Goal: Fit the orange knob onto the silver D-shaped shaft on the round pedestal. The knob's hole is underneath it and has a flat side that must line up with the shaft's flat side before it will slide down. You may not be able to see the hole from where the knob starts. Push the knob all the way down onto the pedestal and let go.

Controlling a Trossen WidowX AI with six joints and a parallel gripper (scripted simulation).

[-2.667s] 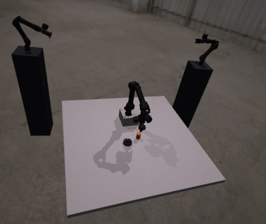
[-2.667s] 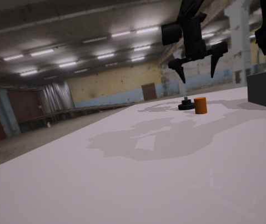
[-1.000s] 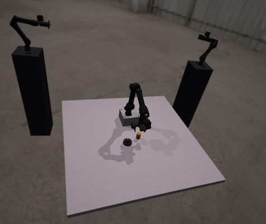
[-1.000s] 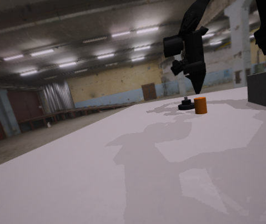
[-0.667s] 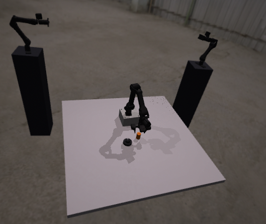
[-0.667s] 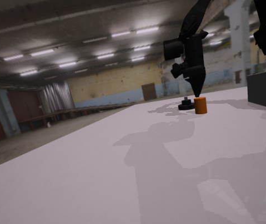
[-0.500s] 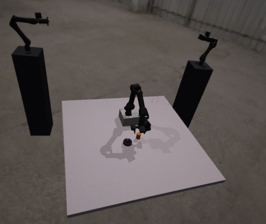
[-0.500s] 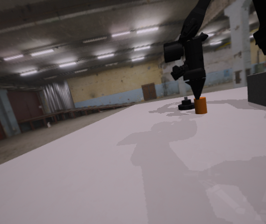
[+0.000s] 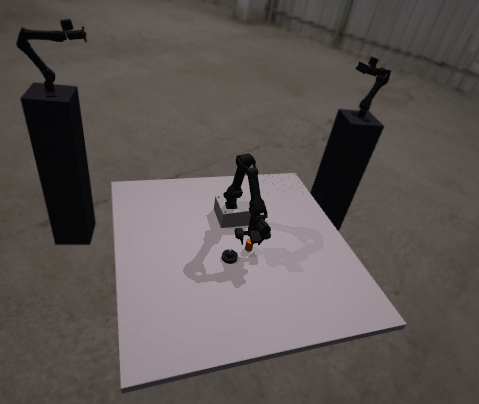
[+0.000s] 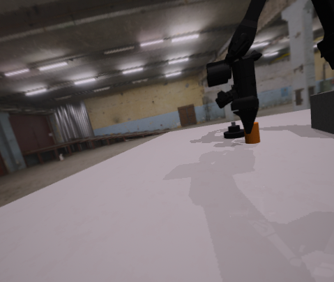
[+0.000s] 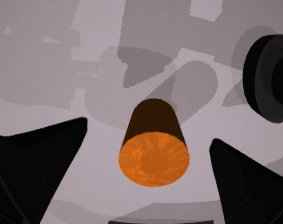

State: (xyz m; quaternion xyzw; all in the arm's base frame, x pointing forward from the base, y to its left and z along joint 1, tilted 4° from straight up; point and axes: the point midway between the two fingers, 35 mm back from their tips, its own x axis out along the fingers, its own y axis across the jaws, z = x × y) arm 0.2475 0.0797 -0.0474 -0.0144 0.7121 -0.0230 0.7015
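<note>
My gripper tip is 1 cm below the orange knob and 1 cm past it. Also, from my gripper tip: silver shaft (12 cm to the right, 6 cm ahead, 1 cm below).
</note>
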